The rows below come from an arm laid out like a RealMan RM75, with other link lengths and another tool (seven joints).
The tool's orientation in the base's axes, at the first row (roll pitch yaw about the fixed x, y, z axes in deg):
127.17, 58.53, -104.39
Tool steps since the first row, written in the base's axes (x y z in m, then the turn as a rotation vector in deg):
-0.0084, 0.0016, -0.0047, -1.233, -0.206, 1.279
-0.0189, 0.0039, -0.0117, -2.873, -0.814, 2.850
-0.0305, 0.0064, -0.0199, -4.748, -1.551, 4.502
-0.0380, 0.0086, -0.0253, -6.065, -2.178, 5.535
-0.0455, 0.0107, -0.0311, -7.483, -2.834, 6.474
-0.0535, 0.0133, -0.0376, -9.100, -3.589, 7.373
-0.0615, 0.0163, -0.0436, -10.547, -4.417, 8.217
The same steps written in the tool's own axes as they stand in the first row. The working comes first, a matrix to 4 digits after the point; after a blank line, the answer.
The tool's axes in the first row as the columns of a matrix, in the base's axes (used below as rounded here):
-0.1297, -0.7541, -0.6438
-0.5057, -0.5082, 0.6972
-0.8529, 0.4160, -0.3154

0.0043, 0.0036, 0.0080, -0.827, 1.567, 0.247
0.0105, 0.0074, 0.0186, -1.646, 3.766, 0.383
0.0177, 0.0115, 0.0304, -2.440, 6.242, 0.555
0.0222, 0.0138, 0.0384, -2.833, 7.983, 0.640
0.0270, 0.0159, 0.0466, -3.118, 9.776, 0.800
0.0323, 0.0179, 0.0556, -3.293, 11.753, 1.031
0.0369, 0.0200, 0.0647, -3.407, 13.616, 1.119

